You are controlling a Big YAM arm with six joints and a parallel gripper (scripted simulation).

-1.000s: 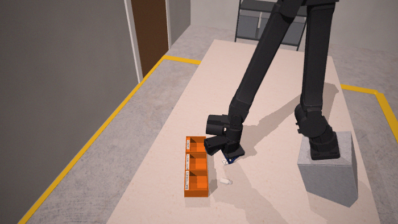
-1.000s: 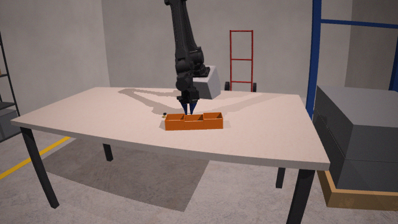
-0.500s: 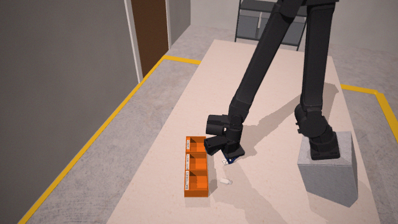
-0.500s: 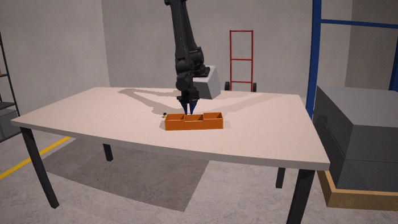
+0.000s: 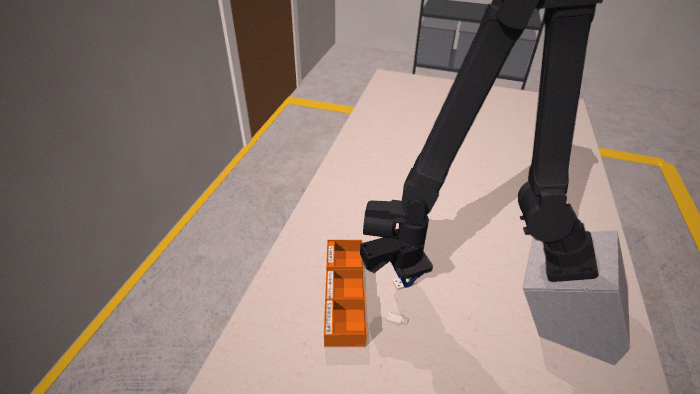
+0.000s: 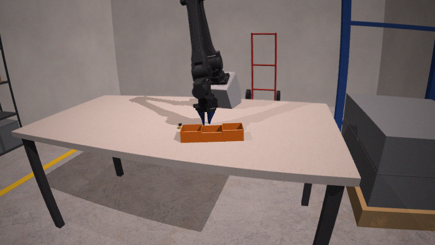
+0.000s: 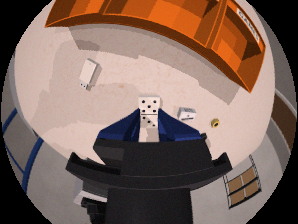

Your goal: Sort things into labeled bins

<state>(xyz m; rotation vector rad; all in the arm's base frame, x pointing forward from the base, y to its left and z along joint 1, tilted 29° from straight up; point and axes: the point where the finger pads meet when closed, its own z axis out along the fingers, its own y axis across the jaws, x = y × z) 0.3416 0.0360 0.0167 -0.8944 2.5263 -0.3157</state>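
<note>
The grey thing lies 5 cm to the right of my hand, 3 cm ahead of it and 1 cm below it. From my hand the other things lie so: white USB stick: 10 cm to the left, 1 cm below, 1 cm behind; white domino: right at my hand; brass nut: 11 cm to the right, 6 cm ahead, 1 cm below.
</note>
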